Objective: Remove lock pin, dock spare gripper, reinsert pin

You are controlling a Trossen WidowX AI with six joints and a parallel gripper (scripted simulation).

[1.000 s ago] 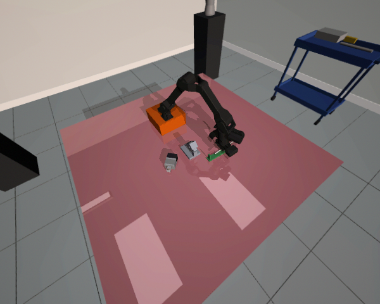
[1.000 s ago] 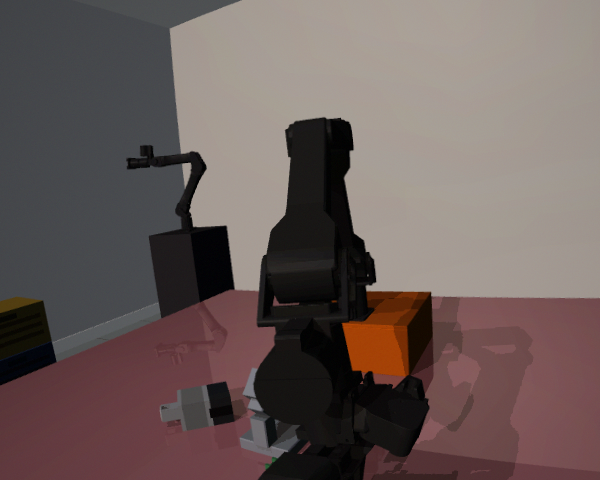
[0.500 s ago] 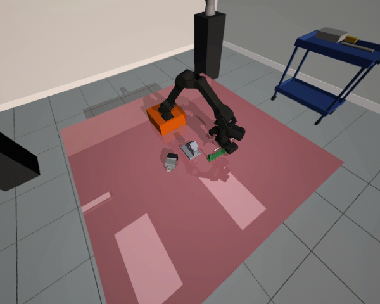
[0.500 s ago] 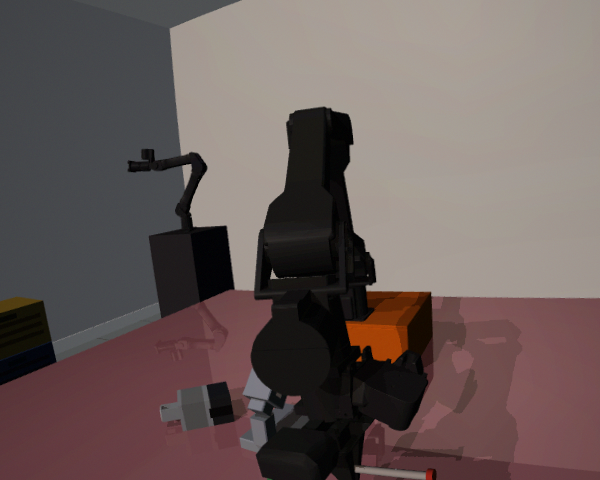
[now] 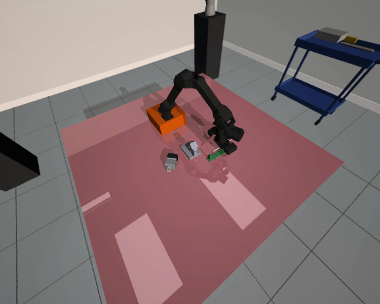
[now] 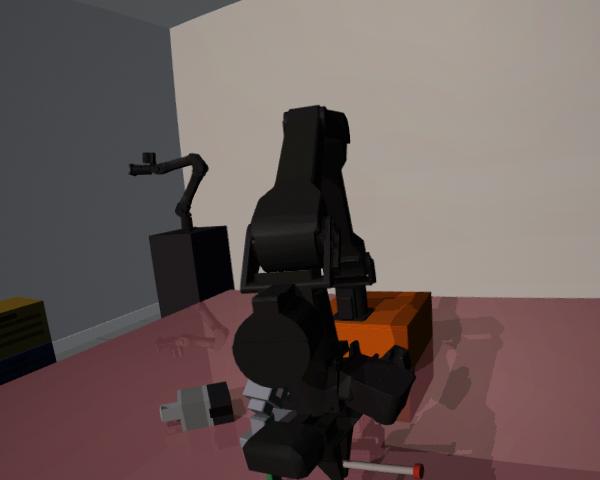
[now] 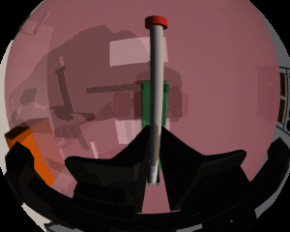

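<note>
Right now the green tray is 2 cm to the right of my gripper tip and 2 cm below it. The rest, counted from my gripper tip: grey mount 14 cm to the right, 10 cm behind, 1 cm above; spare gripper 29 cm to the right, 11 cm behind, 2 cm below.
</note>
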